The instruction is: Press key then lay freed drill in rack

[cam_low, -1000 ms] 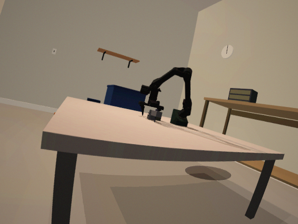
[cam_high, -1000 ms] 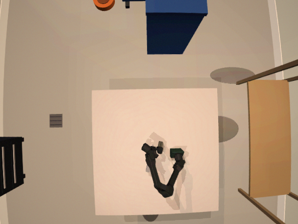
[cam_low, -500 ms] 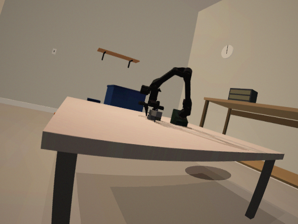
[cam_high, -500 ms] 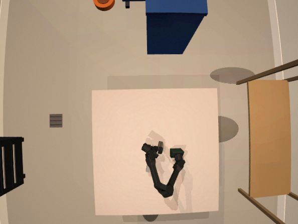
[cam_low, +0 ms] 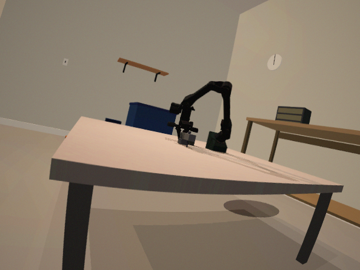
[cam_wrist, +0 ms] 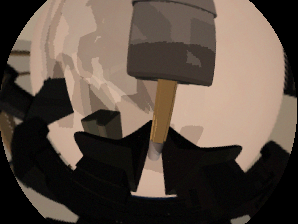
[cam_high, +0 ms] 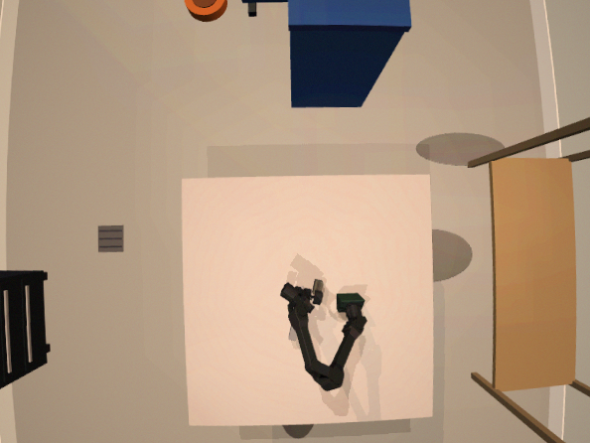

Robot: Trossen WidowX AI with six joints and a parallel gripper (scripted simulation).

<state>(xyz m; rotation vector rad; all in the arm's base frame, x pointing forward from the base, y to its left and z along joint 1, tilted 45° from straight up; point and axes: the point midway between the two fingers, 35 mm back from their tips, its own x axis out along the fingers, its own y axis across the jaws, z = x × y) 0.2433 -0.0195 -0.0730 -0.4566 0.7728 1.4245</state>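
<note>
Now: gripper tip 4 cm to the right of the tan drill, 4 cm below it and 1 cm short of it. Round my gripper tip: grey block (14 cm to the left, 3 cm ahead, 3 cm above); then rack (8 cm behind, 1 cm to the right, 1 cm above); then dark drill (16 cm to the left, 4 cm above, 3 cm ahead).
</note>
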